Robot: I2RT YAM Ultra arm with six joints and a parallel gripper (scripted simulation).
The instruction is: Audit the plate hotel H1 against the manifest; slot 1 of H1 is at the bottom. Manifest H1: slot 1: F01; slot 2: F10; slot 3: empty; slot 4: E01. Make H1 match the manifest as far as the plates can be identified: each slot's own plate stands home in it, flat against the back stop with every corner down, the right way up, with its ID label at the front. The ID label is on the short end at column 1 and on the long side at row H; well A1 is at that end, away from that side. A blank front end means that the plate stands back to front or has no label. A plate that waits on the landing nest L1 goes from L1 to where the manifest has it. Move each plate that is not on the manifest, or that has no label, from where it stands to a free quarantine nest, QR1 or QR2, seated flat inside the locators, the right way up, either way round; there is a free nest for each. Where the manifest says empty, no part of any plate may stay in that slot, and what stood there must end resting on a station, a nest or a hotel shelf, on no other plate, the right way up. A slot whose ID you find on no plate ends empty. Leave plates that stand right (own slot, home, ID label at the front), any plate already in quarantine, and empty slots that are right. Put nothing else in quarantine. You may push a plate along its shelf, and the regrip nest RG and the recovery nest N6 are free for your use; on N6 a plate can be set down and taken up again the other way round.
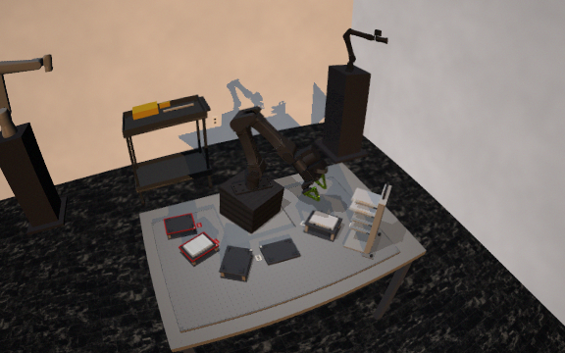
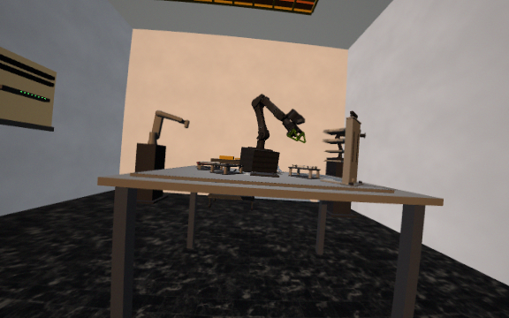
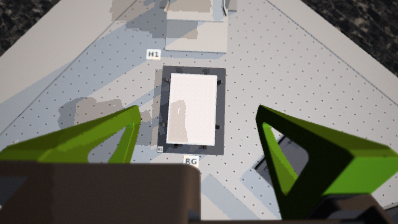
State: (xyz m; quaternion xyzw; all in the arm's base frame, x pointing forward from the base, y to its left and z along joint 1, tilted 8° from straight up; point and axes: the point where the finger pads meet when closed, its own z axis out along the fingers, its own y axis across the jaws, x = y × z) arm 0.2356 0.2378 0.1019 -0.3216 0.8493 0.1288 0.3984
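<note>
My gripper is now 17 cm above the white plate, 3 cm to the right of it and 2 cm short of it. The rest, counted from my hand: A1 mark 17 cm below, 8 cm behind, 2 cm to the left; then dark regrip nest 18 cm below, 3 cm to the left, 2 cm ahead; then RG tag 23 cm below, 7 cm behind, 4 cm to the right.
</note>
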